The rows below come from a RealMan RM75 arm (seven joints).
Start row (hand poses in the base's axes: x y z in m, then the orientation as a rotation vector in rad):
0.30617 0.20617 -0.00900 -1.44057 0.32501 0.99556
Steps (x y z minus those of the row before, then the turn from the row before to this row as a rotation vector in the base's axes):
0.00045 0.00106 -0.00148 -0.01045 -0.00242 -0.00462
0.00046 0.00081 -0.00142 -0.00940 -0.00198 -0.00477
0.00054 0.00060 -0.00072 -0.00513 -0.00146 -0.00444
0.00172 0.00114 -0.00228 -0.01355 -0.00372 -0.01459
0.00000 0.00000 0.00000 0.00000 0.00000 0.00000
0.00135 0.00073 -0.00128 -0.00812 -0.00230 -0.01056
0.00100 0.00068 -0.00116 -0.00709 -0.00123 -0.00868
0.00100 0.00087 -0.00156 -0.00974 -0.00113 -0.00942
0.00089 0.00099 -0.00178 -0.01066 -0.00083 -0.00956
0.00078 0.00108 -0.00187 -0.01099 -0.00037 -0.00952
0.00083 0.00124 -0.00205 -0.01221 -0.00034 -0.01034
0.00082 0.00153 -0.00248 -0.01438 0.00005 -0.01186
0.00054 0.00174 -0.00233 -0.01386 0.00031 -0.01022
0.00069 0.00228 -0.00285 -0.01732 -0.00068 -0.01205
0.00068 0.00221 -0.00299 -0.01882 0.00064 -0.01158
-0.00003 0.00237 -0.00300 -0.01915 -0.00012 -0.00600
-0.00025 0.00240 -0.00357 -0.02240 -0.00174 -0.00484
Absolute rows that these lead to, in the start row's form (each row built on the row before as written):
0.30662 0.20723 -0.01048 -1.44977 0.33207 0.98962
0.30708 0.20804 -0.01190 -1.45776 0.33900 0.98390
0.30762 0.20864 -0.01262 -1.46174 0.34379 0.97900
0.30934 0.20978 -0.01490 -1.47126 0.35854 0.96382
0.30934 0.20978 -0.01490 -1.47126 0.35854 0.96382
0.31069 0.21051 -0.01618 -1.47639 0.36860 0.95318
0.31169 0.21119 -0.01734 -1.48066 0.37756 0.94489
0.31269 0.21206 -0.01890 -1.48703 0.38850 0.93588
0.31358 0.21305 -0.02068 -1.49402 0.40023 0.92688
0.31436 0.21413 -0.02255 -1.50108 0.41243 0.91820
0.31519 0.21537 -0.02460 -1.50892 0.42587 0.90874
0.31601 0.21690 -0.02708 -1.51800 0.44180 0.89813
0.31655 0.21864 -0.02941 -1.52699 0.45647 0.88899
0.31724 0.22092 -0.03226 -1.53880 0.47352 0.87717
0.31792 0.22313 -0.03525 -1.55156 0.49194 0.86649
0.31789 0.22550 -0.03825 -1.56686 0.50588 0.85932
0.31764 0.22790 -0.04182 -1.58609 0.51945 0.85115

